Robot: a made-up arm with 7 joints. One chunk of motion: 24 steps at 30 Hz.
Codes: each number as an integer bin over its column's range. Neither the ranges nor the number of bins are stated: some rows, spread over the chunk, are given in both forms.
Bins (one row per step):
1: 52 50 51 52 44 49 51
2: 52 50 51 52 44 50 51
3: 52 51 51 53 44 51 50
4: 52 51 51 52 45 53 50
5: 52 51 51 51 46 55 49
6: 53 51 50 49 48 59 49
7: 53 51 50 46 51 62 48
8: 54 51 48 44 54 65 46
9: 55 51 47 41 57 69 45
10: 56 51 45 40 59 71 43
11: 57 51 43 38 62 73 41
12: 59 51 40 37 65 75 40
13: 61 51 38 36 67 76 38
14: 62 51 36 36 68 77 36
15: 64 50 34 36 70 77 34
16: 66 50 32 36 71 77 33
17: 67 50 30 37 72 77 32
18: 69 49 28 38 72 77 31
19: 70 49 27 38 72 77 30
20: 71 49 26 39 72 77 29
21: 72 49 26 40 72 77 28
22: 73 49 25 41 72 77 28
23: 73 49 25 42 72 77 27
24: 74 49 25 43 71 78 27
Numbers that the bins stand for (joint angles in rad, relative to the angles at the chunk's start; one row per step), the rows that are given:
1: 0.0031 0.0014 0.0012 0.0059 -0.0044 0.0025 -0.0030
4: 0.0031 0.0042 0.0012 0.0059 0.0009 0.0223 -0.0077
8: 0.0136 0.0042 -0.0212 -0.0289 0.0491 0.0817 -0.0263
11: 0.0294 0.0042 -0.0586 -0.0549 0.0919 0.1213 -0.0495
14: 0.0557 0.0042 -0.1109 -0.0636 0.1240 0.1411 -0.0727
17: 0.0819 0.0014 -0.1558 -0.0593 0.1455 0.1411 -0.0913
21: 0.1082 -0.0014 -0.1857 -0.0463 0.1455 0.1411 -0.1099
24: 0.1187 -0.0014 -0.1931 -0.0332 0.1401 0.1461 -0.1145
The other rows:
2: 0.0031 0.0014 0.0012 0.0059 -0.0044 0.0075 -0.0030
3: 0.0031 0.0042 0.0012 0.0102 -0.0044 0.0124 -0.0077
5: 0.0031 0.0042 0.0012 0.0015 0.0063 0.0322 -0.0123
6: 0.0084 0.0042 -0.0063 -0.0072 0.0170 0.0520 -0.0123
7: 0.0084 0.0042 -0.0063 -0.0202 0.0330 0.0669 -0.0170
9: 0.0189 0.0042 -0.0287 -0.0419 0.0652 0.1015 -0.0309
10: 0.0241 0.0042 -0.0436 -0.0463 0.0759 0.1114 -0.0402
12: 0.0399 0.0042 -0.0810 -0.0593 0.1080 0.1312 -0.0541
13: 0.0504 0.0042 -0.0960 -0.0636 0.1187 0.1362 -0.0634
15: 0.0662 0.0014 -0.1259 -0.0636 0.1347 0.1411 -0.0820
16: 0.0767 0.0014 -0.1408 -0.0636 0.1401 0.1411 -0.0867
18: 0.0924 -0.0014 -0.1707 -0.0549 0.1455 0.1411 -0.0960
19: 0.0977 -0.0014 -0.1782 -0.0549 0.1455 0.1411 -0.1006
20: 0.1029 -0.0014 -0.1857 -0.0506 0.1455 0.1411 -0.1053
22: 0.1134 -0.0014 -0.1931 -0.0419 0.1455 0.1411 -0.1099
23: 0.1134 -0.0014 -0.1931 -0.0376 0.1455 0.1411 -0.1145

